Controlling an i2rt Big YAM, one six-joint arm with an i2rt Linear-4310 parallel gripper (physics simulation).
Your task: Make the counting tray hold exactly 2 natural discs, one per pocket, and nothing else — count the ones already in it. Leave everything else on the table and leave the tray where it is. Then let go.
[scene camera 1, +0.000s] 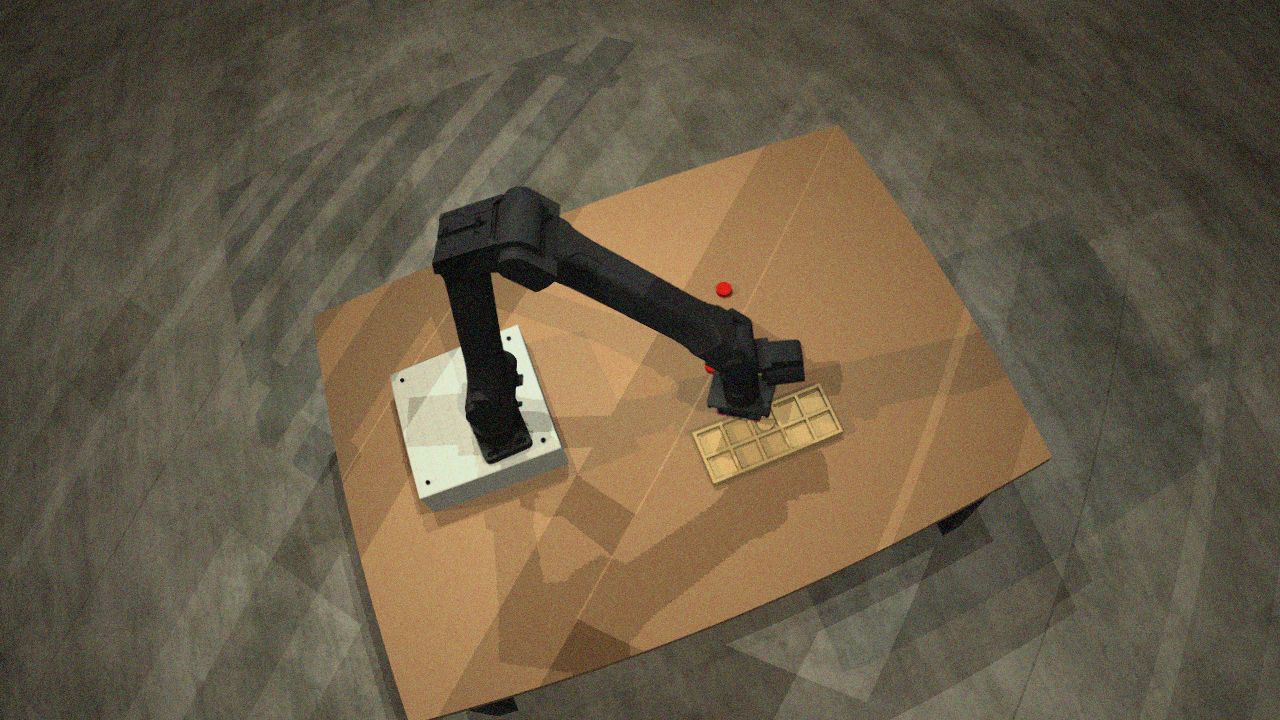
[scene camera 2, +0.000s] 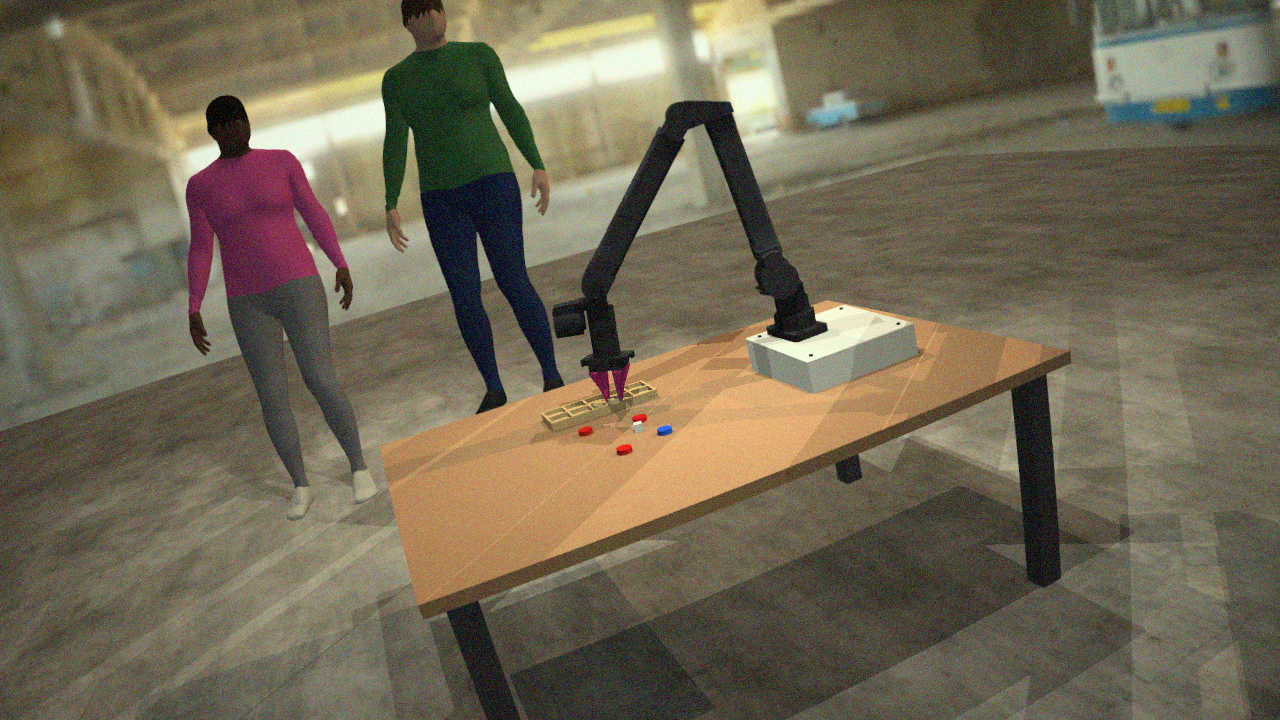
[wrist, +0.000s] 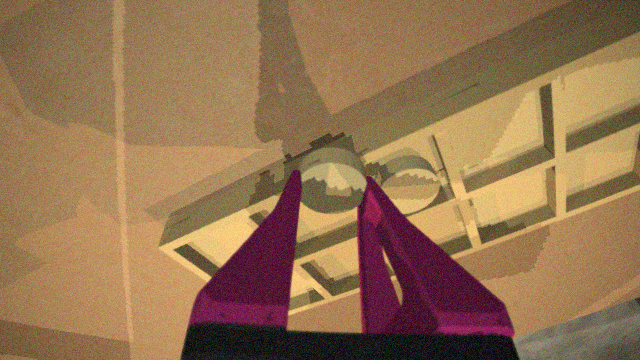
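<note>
The tan counting tray (scene camera 1: 778, 456) (scene camera 2: 572, 421) (wrist: 200, 215) lies on the table, with two rows of square pockets. One natural disc (scene camera 1: 766, 422) (wrist: 411, 191) sits in a pocket of the row nearer the arm's wrist. My gripper (scene camera 2: 613, 399) (wrist: 330, 183), with magenta fingers pointing down, is shut on another natural disc (wrist: 332, 189). In the wrist view the held disc overlaps the pocket beside the filled one, close to the tray's long side wall. Its exact height above the tray is hard to tell. In scene camera 1 the wrist hides the fingertips and part of the tray.
Red discs (scene camera 1: 724, 289) (scene camera 2: 623, 449), another red disc (scene camera 2: 585, 431) and a third (scene camera 1: 710, 367) (scene camera 2: 639, 418) lie beside the tray. A blue disc (scene camera 2: 664, 430) and a small white cube (scene camera 2: 637, 427) lie near them. The white base box (scene camera 1: 447, 447) (scene camera 2: 841, 353) carries the arm.
</note>
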